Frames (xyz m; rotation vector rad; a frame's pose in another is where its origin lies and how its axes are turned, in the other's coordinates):
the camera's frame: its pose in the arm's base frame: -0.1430 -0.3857 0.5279 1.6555 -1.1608 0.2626
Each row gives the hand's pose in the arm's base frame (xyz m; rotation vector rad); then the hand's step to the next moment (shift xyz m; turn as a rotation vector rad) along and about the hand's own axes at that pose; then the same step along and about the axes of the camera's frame.
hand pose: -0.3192 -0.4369 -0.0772 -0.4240 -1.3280 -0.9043
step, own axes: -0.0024 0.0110 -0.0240 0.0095 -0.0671 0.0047
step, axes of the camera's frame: 0.0141 -0.0223 0.0021 -0.0083 0.0392 0.0549
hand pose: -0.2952 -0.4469 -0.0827 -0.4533 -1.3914 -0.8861
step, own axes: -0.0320 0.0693 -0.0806 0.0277 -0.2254 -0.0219
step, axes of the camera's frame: 0.0396 -0.1021 -0.0184 -0.0071 0.1052 0.2023
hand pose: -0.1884 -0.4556 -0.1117 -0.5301 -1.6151 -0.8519
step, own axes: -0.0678 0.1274 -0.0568 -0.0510 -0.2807 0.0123
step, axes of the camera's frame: 0.0279 -0.1329 -0.0750 -0.0904 0.0841 0.2575
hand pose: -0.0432 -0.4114 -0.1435 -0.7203 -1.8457 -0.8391
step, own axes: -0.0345 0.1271 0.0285 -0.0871 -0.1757 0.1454
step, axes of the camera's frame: -0.0103 -0.0802 -0.1078 -0.2013 0.0361 0.1333
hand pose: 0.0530 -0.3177 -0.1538 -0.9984 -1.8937 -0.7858
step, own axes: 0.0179 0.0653 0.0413 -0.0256 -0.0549 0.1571
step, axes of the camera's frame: -0.0180 -0.0220 -0.0740 -0.1676 0.0163 0.0030
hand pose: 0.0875 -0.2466 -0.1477 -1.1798 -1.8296 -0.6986
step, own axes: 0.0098 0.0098 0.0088 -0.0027 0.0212 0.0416
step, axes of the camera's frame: -0.0038 -0.0001 -0.0160 -0.0347 -0.0178 -0.0258
